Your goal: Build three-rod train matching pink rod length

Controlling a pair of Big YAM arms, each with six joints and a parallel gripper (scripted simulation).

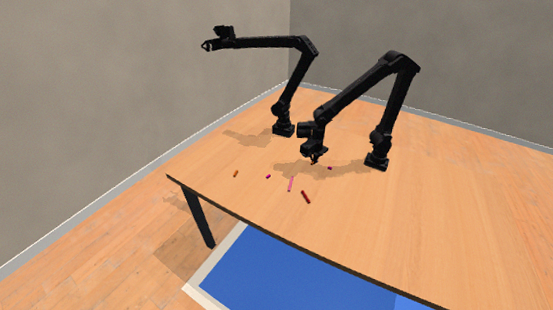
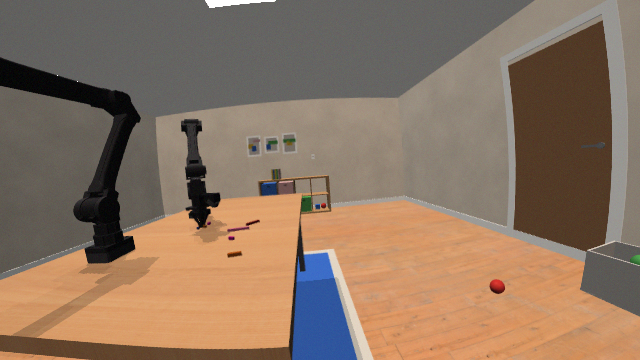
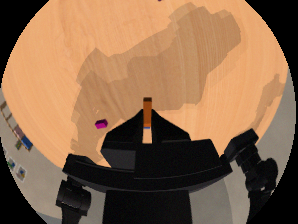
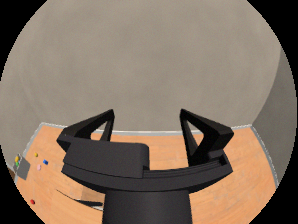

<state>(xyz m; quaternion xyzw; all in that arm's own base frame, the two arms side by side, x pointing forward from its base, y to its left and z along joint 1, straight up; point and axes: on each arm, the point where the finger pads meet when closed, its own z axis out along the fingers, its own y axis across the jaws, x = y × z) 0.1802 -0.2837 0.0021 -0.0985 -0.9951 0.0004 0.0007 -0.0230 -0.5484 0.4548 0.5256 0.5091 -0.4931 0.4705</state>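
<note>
Now: left hand 20 mm past the tiny blue rod, 10 mm to the right of it and 10 mm above it. The rest, counted from my left hand: red rod: 220 mm ahead, 60 mm to the left, 10 mm below; pink rod: 180 mm ahead, 30 mm to the right, 10 mm below.
</note>
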